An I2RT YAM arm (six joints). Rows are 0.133 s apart.
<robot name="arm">
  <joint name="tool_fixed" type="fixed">
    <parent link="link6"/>
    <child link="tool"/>
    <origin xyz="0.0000 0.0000 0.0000" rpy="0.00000 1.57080 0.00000"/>
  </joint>
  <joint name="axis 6" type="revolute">
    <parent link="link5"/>
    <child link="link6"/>
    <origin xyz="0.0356 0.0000 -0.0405" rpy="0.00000 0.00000 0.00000"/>
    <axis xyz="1 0 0"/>
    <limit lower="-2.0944" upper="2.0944"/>
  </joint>
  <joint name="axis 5" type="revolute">
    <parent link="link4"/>
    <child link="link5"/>
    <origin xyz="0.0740 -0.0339 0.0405" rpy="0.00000 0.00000 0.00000"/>
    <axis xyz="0 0 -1"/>
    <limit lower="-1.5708" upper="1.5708"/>
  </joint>
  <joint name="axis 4" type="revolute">
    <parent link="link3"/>
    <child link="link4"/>
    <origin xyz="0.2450 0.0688 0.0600" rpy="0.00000 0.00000 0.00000"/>
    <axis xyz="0 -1 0"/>
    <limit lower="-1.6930" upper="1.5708"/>
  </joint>
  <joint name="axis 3" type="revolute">
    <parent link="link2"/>
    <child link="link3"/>
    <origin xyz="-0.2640 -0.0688 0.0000" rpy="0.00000 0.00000 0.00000"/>
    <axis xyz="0 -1 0"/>
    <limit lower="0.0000" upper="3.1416"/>
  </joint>
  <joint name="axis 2" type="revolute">
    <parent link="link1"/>
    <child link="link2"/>
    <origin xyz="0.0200 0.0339 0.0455" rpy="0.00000 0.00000 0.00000"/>
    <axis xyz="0 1 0"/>
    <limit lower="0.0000" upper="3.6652"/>
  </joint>
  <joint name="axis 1" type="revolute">
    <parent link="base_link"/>
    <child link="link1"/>
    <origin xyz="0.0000 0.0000 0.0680" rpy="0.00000 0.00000 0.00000"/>
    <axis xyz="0 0 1"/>
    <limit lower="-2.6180" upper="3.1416"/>
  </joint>
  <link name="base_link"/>
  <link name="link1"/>
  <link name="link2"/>
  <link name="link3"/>
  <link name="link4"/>
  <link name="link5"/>
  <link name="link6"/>
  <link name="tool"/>
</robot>
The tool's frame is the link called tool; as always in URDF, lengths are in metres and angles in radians.
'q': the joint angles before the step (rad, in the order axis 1, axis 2, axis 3, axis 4, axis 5, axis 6). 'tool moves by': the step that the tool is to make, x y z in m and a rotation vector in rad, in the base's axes. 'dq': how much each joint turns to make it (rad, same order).
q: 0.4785 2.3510 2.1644 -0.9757 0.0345 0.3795
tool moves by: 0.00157 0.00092 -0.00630 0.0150 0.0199 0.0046
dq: -0.0014 0.0148 0.0027 0.0012 -0.0230 0.0033
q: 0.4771 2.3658 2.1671 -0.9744 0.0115 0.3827
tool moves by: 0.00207 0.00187 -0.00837 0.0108 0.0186 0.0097
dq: 0.0000 0.0204 0.0045 0.0043 -0.0205 -0.0021
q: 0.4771 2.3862 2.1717 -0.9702 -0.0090 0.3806
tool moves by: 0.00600 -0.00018 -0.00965 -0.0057 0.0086 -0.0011
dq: -0.0058 0.0352 0.0259 -0.0010 -0.0007 -0.0047
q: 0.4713 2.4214 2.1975 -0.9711 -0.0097 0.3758
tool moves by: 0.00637 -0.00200 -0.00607 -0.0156 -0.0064 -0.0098
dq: -0.0079 0.0287 0.0277 -0.0003 0.0163 -0.0044
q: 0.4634 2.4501 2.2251 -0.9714 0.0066 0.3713
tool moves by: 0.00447 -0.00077 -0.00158 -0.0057 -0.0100 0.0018
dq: -0.0047 0.0182 0.0257 -0.0010 0.0065 -0.0096
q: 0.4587 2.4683 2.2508 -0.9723 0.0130 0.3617
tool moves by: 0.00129 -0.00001 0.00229 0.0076 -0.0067 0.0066
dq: -0.0016 0.0016 0.0104 0.0006 -0.0066 -0.0061
